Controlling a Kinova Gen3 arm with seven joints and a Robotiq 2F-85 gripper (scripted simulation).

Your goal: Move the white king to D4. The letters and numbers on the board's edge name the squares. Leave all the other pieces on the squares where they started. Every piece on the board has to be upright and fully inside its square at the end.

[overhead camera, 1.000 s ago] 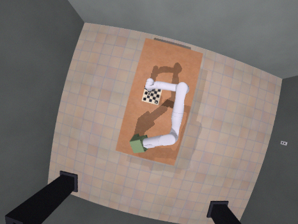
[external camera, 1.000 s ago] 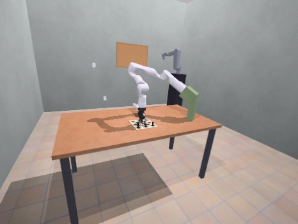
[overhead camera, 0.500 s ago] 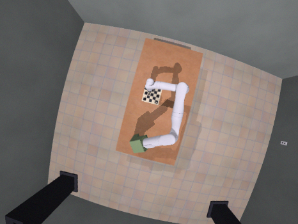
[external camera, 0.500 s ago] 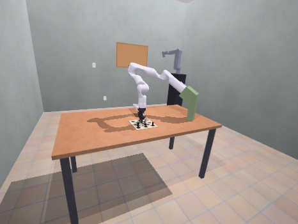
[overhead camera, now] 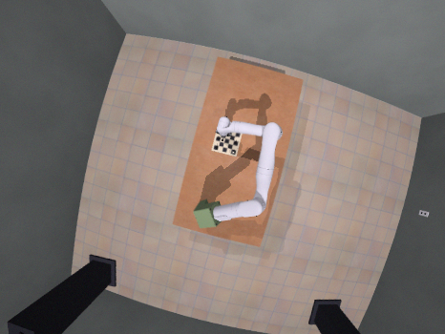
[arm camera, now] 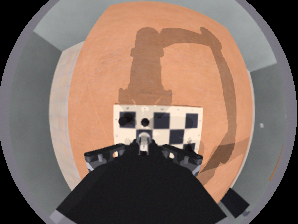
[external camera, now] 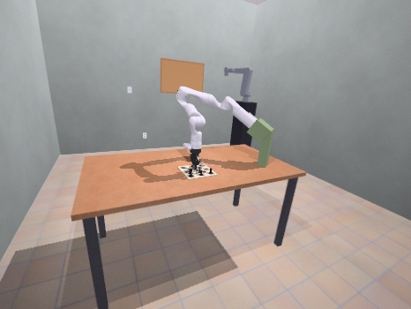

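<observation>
The white king lies 1 cm below my hand. Round my hand: white piece: 13 cm behind, 10 cm to the right, 3 cm below; then chessboard: 5 cm below, 4 cm behind, 3 cm to the right.
</observation>
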